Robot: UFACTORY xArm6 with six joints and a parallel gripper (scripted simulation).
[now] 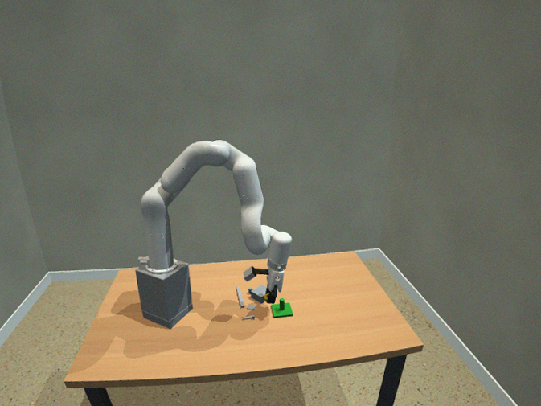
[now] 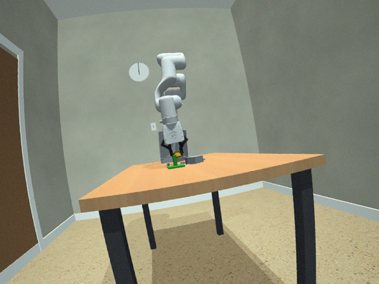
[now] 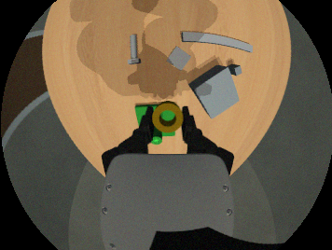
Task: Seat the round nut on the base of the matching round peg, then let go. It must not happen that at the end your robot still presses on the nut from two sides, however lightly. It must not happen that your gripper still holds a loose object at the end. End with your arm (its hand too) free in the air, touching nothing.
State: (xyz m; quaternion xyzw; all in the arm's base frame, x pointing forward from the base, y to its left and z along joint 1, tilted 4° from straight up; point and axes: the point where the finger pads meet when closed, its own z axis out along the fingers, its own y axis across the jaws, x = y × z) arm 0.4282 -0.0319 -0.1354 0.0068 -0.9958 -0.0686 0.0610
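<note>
Right now my hand is 80 mm past the small square piece, 70 mm above it and 20 mm to the right of it. Also, from my hand: bolt-like piece (90 mm behind, 60 mm below, 50 mm to the right); grey block (90 mm to the left, 50 mm below, 30 mm behind); long bar (120 mm behind, 100 mm to the left, 70 mm below).
</note>
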